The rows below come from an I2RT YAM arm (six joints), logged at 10 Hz.
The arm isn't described. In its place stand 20 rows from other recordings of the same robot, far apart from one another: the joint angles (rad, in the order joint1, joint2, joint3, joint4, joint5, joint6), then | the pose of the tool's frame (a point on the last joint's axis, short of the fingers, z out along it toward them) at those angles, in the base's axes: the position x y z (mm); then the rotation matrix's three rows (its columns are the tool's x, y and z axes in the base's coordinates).
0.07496, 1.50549, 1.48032, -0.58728, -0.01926, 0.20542 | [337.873 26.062 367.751], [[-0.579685 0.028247 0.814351], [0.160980 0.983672 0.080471], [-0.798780 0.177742 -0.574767]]
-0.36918, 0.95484, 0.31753, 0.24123, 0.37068, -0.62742 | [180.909 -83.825 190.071], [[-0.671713 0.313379 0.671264], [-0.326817 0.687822 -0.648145], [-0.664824 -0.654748 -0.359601]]
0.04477, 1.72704, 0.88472, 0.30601, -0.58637, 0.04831 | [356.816 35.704 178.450], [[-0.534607 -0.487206 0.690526], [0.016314 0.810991 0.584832], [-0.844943 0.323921 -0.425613]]
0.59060, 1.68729, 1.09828, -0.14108, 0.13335, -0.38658 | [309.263 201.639 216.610], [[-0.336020 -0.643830 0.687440], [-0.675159 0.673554 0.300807], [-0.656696 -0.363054 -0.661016]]
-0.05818, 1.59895, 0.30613, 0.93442, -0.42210, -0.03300 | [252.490 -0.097 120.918], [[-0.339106 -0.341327 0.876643], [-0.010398 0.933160 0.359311], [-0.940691 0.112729 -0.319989]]
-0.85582, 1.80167, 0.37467, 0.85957, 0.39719, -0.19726 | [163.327 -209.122 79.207], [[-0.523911 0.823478 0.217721], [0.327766 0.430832 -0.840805], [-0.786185 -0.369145 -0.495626]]
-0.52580, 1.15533, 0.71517, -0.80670, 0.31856, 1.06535 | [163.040 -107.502 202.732], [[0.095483 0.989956 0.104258], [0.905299 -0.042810 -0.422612], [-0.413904 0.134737 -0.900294]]
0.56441, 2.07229, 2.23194, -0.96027, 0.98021, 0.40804 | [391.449 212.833 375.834], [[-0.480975 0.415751 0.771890], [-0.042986 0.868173 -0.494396], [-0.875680 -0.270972 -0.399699]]
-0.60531, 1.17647, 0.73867, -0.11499, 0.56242, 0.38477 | [198.491 -160.433 253.048], [[-0.079451 0.954138 0.288631], [0.441114 0.293306 -0.848169], [-0.893928 0.059932 -0.444187]]
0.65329, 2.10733, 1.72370, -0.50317, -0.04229, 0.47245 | [375.348 289.190 219.423], [[-0.834040 -0.279550 0.475636], [-0.065822 0.906384 0.417296], [-0.547764 0.316734 -0.774361]]
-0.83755, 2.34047, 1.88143, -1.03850, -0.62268, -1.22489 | [321.607 -326.009 145.680], [[-0.767243 -0.433004 0.473123], [-0.290067 0.892207 0.346162], [-0.572013 0.128353 -0.810140]]
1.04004, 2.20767, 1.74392, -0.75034, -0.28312, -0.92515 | [224.640 402.383 168.447], [[0.415436 -0.906831 -0.071203], [-0.807275 -0.403634 0.430565], [-0.419190 -0.121392 -0.899747]]
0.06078, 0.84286, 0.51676, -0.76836, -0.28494, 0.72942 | [144.382 18.812 192.819], [[-0.785931 0.451776 0.422151], [0.592921 0.744315 0.307310], [-0.175378 0.491826 -0.852848]]
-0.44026, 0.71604, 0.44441, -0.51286, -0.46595, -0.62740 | [140.552 -48.534 204.111], [[-0.572034 -0.299813 0.763472], [-0.310260 0.940734 0.136960], [-0.759286 -0.158529 -0.631152]]
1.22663, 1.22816, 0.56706, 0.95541, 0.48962, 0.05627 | [104.300 241.371 289.668], [[0.059540 -0.683330 0.727678], [0.313211 0.704947 0.636356], [-0.947815 0.190028 0.255999]]
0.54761, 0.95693, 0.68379, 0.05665, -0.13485, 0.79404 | [191.105 122.146 297.515], [[-0.576454 -0.309432 0.756275], [0.476224 0.624875 0.618661], [-0.664011 0.716786 -0.212853]]
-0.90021, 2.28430, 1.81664, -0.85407, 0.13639, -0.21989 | [285.466 -367.676 150.319], [[-0.761613 0.646451 0.045238], [0.612435 0.740840 -0.275825], [-0.211821 -0.182366 -0.960143]]
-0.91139, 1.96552, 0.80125, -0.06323, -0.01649, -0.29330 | [190.630 -244.966 52.694], [[-0.779751 0.586457 0.219217], [0.534088 0.805773 -0.255890], [-0.326708 -0.082449 -0.941522]]
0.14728, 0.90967, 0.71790, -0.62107, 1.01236, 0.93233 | [176.234 -4.377 266.640], [[-0.027476 0.874217 0.484758], [0.426064 0.448928 -0.785451], [-0.904276 0.184957 -0.384807]]
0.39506, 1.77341, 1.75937, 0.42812, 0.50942, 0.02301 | [389.845 143.749 470.933], [[0.373008 0.067507 0.925369], [0.177301 0.973784 -0.142507], [-0.910730 0.217225 0.351261]]
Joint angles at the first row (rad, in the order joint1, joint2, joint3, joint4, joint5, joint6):
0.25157 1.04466 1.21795 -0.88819 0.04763 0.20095
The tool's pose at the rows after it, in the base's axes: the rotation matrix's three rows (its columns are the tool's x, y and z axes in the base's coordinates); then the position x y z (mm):
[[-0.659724 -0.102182 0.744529], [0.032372 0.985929 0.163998], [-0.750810 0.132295 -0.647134]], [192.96 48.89 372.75]
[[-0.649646 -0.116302 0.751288], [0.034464 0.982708 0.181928], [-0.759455 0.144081 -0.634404]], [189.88 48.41 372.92]
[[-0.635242 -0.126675 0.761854], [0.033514 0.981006 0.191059], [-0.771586 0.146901 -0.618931]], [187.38 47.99 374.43]
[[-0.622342 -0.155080 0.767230], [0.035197 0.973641 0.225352], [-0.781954 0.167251 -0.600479]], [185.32 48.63 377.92]
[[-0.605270 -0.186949 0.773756], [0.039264 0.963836 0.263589], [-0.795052 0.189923 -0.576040]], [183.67 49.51 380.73]
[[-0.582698 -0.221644 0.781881], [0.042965 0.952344 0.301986], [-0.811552 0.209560 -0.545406]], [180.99 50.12 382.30]
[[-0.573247 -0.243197 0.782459], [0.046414 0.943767 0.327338], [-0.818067 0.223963 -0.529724]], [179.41 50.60 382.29]
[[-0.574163 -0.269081 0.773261], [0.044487 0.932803 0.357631], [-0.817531 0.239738 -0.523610]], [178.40 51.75 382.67]
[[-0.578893 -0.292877 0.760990], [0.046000 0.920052 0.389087], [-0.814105 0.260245 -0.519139]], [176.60 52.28 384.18]
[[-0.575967 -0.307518 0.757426], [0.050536 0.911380 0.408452], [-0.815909 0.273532 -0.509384]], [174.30 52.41 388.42]
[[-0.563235 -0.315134 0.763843], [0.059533 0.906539 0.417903], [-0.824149 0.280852 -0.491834]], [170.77 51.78 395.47]
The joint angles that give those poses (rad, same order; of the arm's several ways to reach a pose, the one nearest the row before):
0.25309 1.03550 1.21649 -0.88514 0.02766 0.19790
0.25160 1.01862 1.20424 -0.87291 0.01084 0.19638
0.25157 1.00480 1.19804 -0.86063 0.00460 0.19176
0.25155 0.99558 1.20108 -0.84988 -0.02729 0.19021
0.25157 0.98486 1.19807 -0.82848 -0.06273 0.19021
0.25161 0.96647 1.18429 -0.79783 -0.09798 0.18870
0.25154 0.95569 1.17352 -0.78084 -0.12260 0.19019
0.25307 0.95263 1.17197 -0.77772 -0.15323 0.19019
0.25158 0.94954 1.17653 -0.78383 -0.18851 0.19326
0.25158 0.94649 1.19035 -0.79149 -0.20855 0.19787
0.25158 0.94035 1.21179 -0.79916 -0.21629 0.20400

